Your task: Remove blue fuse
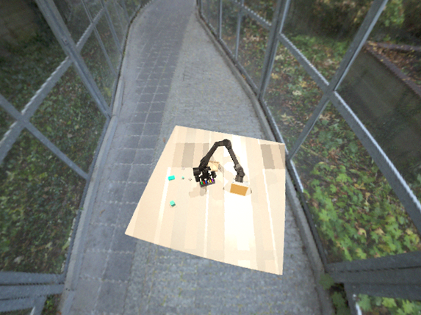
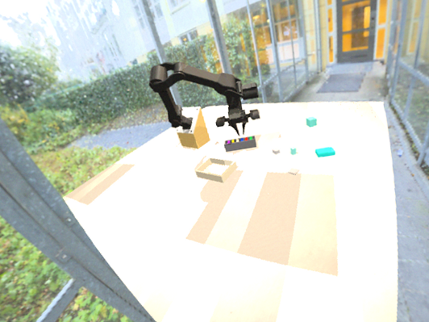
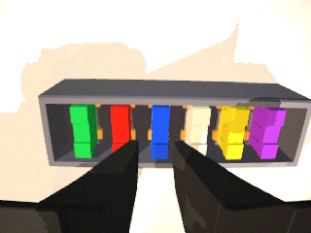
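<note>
My gripper tip is 30 mm above the blue fuse. Also, from my gripper tip: small grey piece: 160 mm ahead, 10 mm to the right, 50 mm below.
</note>
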